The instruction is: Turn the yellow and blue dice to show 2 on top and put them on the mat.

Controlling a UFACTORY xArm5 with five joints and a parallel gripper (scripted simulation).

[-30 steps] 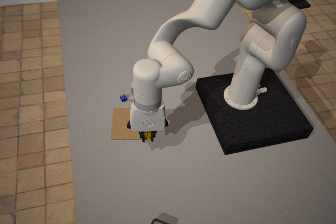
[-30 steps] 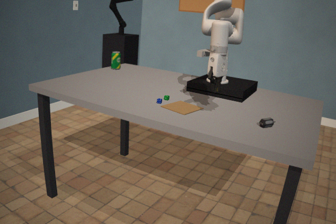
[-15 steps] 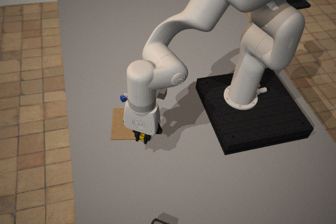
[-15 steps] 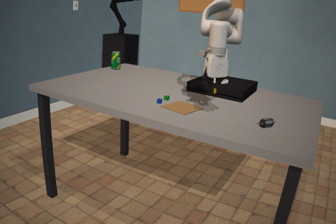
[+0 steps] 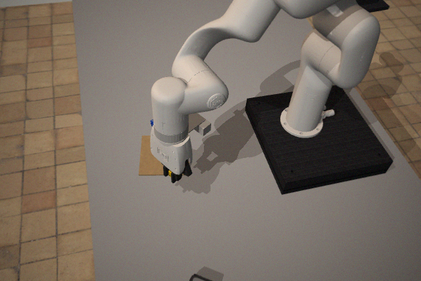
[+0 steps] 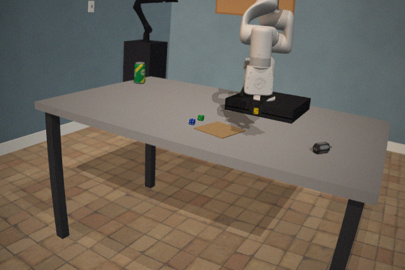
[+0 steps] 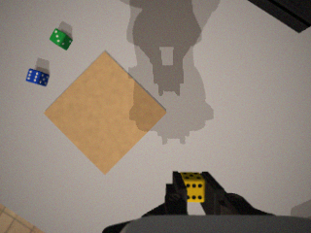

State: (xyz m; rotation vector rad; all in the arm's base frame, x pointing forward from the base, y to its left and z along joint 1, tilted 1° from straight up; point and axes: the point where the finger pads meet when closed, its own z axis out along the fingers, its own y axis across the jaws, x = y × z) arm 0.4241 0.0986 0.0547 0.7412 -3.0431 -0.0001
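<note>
Right now my hand is 140 mm to the left of the mat, 110 mm above it and 10 mm past it. From my hand the other things lie so: blue die: 250 mm to the right, 100 mm below, 10 mm behind; green die: 250 mm to the right, 100 mm below, 80 mm behind; yellow die: 10 mm below.
</note>
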